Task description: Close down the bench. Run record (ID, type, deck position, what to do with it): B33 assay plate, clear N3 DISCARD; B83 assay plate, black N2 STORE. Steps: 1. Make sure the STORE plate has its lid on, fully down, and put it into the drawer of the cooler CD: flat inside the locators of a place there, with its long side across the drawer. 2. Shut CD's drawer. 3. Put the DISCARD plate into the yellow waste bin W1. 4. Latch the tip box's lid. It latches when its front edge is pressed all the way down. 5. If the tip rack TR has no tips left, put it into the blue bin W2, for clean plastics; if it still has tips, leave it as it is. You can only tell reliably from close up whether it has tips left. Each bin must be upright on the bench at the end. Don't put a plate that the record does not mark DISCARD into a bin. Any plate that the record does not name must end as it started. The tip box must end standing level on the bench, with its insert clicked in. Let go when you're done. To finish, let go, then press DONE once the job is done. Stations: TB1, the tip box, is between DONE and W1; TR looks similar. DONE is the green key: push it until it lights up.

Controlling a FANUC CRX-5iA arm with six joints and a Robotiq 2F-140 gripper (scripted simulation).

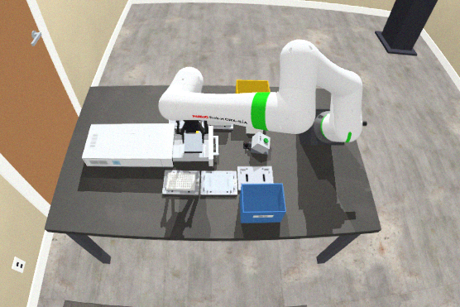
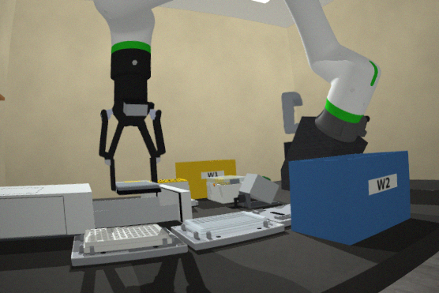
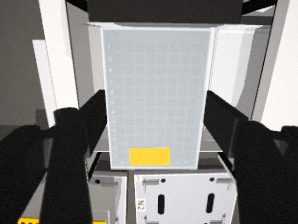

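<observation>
Now: hand 6 cm above the cooler drawer and 4 cm short of it. Round my hand: cooler CD 18 cm ahead, 6 cm below; then translucent plate lid 2 cm below; then black assay plate 2 cm below.
</observation>
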